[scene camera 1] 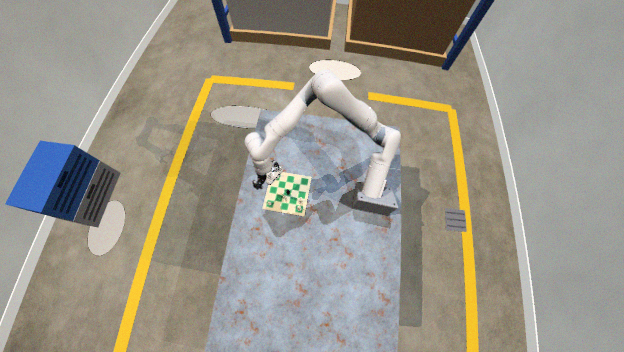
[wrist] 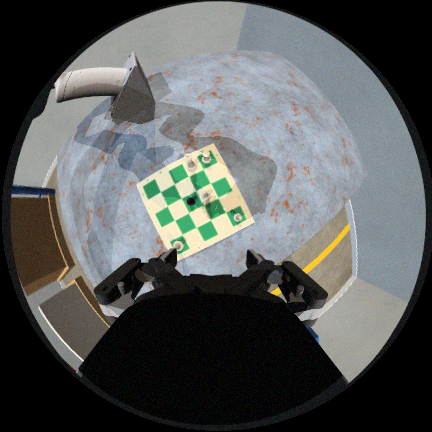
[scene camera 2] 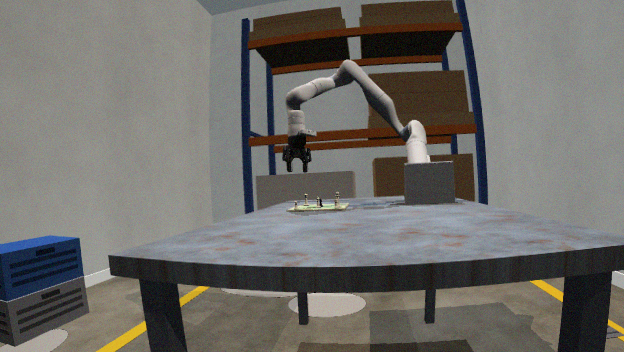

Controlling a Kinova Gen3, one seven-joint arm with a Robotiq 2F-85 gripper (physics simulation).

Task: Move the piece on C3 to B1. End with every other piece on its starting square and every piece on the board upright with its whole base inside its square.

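Frame: origin at the arm's base, x back, y right, z up, level; millimetres.
Seen in the pictures: gripper, fingertip midpoint: (wrist: 211, 256) (scene camera 2: 297, 172); arm's base, origin of the base link: (scene camera 1: 370, 193) (wrist: 120, 81) (scene camera 2: 420, 176).
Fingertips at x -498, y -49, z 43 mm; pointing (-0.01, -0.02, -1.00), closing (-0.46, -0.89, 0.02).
Note:
Pixels of each thing's top centre, then the offset from my fingertips to it. Level surfaces: height alone.
- green-and-cream board, middle of its top: (wrist: 192, 201) (scene camera 2: 320, 206) (scene camera 1: 287, 192) dx +85, dy +5, dz -144 mm
- black piece, middle of its top: (wrist: 188, 200) (scene camera 2: 320, 198) (scene camera 1: 287, 190) dx +87, dy +8, dz -112 mm
- corner piece, middle of its top: (wrist: 205, 153) dx +163, dy -68, dz -111 mm
- table, its level: dz -150 mm
The green-and-cream board (scene camera 1: 284, 206) (scene camera 2: 327, 208) (wrist: 208, 231) lies on the table. A black piece (scene camera 1: 288, 192) (scene camera 2: 321, 202) (wrist: 191, 201) stands upright on its centre square, C3. A pale piece (wrist: 206, 195) stands close beside it. Another pale piece (wrist: 191, 162) stands beside the corner piece (wrist: 206, 158). Pale pieces (wrist: 237, 217) (wrist: 178, 245) stand on two other corner squares. I cannot read the labels, so I cannot tell which edge square is B1. My gripper (scene camera 1: 258, 185) (scene camera 2: 297, 171) (wrist: 211, 256) is open and empty, high above the table near the board's edge.
The arm's grey base block (scene camera 1: 376, 202) (scene camera 2: 429, 182) (wrist: 137, 95) stands on the table (scene camera 1: 300, 275) (scene camera 2: 350, 240) (wrist: 300, 115), right of the board in the scene views. A blue crate (scene camera 1: 40, 175) (scene camera 2: 40, 265) stands beyond the table's left side. A shelf rack (scene camera 2: 246, 100) stands behind.

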